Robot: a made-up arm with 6 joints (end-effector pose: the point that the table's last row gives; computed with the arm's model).
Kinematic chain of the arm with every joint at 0, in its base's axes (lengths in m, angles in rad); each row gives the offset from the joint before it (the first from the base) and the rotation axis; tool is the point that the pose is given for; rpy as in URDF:
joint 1: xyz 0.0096 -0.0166 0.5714 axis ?
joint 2: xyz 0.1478 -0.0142 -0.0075 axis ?
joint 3: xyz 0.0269 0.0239 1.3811 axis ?
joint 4: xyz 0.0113 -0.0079 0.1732 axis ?
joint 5: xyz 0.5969 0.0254 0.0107 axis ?
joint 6: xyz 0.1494 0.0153 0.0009 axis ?
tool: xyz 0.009 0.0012 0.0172 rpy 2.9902 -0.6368 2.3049
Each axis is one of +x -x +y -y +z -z.
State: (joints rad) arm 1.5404 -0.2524 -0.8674 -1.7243 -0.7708 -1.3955
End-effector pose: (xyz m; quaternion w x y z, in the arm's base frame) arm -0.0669 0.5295 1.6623 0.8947 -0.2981 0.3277 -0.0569
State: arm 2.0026 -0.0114 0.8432 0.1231 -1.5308 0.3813
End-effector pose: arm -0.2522 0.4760 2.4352 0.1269 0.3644 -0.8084 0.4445
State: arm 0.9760 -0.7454 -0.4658 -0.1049 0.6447 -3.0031
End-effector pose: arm -0.0862 -0.1065 2.0617 0.6832 0.5536 0.2631 -0.3969
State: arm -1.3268 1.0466 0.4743 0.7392 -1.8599 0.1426
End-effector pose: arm 0.3978 -1.8405 0.9474 0.8625 -0.4158 0.2884 -0.0022
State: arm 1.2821 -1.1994 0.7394 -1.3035 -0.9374 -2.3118
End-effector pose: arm -0.5495 -1.4517 1.6777 0.8043 0.5268 0.1590 0.2243
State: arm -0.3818 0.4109 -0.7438 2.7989 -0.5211 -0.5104
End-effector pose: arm 1.1271 -0.5167 1.2158 0.1135 -0.2731 -0.4789 0.8266
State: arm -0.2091 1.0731 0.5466 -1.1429 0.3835 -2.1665
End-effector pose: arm 2.0951 -0.5048 1.0113 0.0982 0.1810 0.2200 -0.9535
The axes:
joint 1: +z
joint 2: +y
joint 3: -y
joint 4: -x
joint 5: -y
joint 6: -x

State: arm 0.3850 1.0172 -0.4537 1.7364 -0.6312 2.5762
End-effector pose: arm 1.4826 0.4732 0.5571 0.4707 -0.6362 -0.2348 -0.5643
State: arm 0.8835 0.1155 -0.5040 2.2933 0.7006 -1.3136
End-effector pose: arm 0.5671 0.7792 1.5744 0.2321 0.2872 -0.7671 0.5246
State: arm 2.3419 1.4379 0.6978 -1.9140 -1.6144 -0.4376
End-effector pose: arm -1.5813 1.4342 0.4920 0.6845 -0.0527 0.2948 0.6647
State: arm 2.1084 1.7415 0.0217 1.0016 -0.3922 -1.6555
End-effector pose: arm -0.7443 1.3008 -0.4625 0.3236 -0.2068 -0.6499 0.6559
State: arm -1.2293 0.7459 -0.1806 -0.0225 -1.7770 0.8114
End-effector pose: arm 0.5608 -1.3911 1.1070 0.9865 -0.0201 -0.1304 -0.0971
